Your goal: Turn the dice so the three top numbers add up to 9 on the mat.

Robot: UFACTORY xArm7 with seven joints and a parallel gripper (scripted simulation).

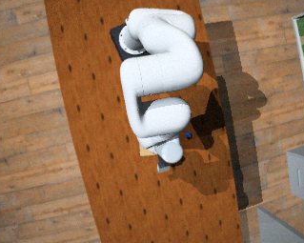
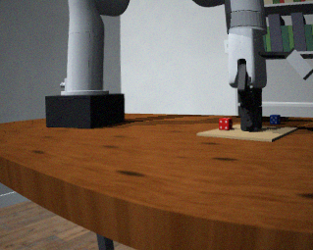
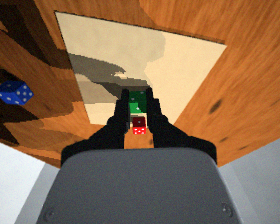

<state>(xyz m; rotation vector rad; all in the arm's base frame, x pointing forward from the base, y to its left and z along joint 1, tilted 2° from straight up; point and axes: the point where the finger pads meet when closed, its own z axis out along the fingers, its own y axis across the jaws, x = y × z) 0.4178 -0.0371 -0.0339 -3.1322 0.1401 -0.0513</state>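
My gripper is now 1 cm above the green die. From my hand the other things lie so: red die (5 cm behind, 1 cm below); then blue die (14 cm to the left, 3 cm ahead, 2 cm below); then tan mat (2 cm below).
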